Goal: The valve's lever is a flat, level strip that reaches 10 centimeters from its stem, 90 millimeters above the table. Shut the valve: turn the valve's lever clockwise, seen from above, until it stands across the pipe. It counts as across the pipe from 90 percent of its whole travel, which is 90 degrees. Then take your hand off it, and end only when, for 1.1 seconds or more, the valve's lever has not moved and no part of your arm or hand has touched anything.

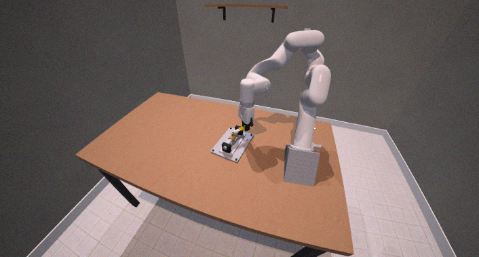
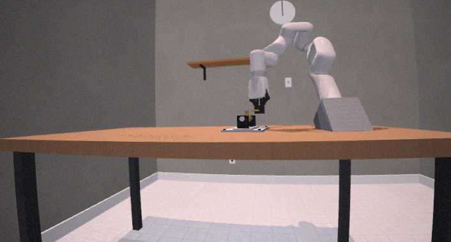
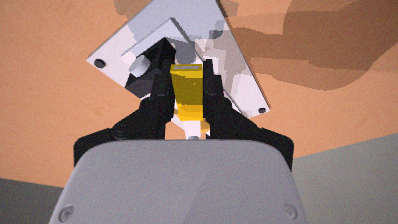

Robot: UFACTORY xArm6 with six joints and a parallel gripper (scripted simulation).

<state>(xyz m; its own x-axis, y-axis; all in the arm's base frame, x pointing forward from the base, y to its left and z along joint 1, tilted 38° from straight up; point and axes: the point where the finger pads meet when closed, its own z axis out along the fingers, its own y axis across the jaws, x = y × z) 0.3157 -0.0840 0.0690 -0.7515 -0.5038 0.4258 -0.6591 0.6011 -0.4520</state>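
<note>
The yellow lever lies 40 mm ahead of my hand and 30 mm to the left of it. The rest, counted from my hand: baseplate 60 mm ahead, 60 mm to the left, 90 mm below.
</note>
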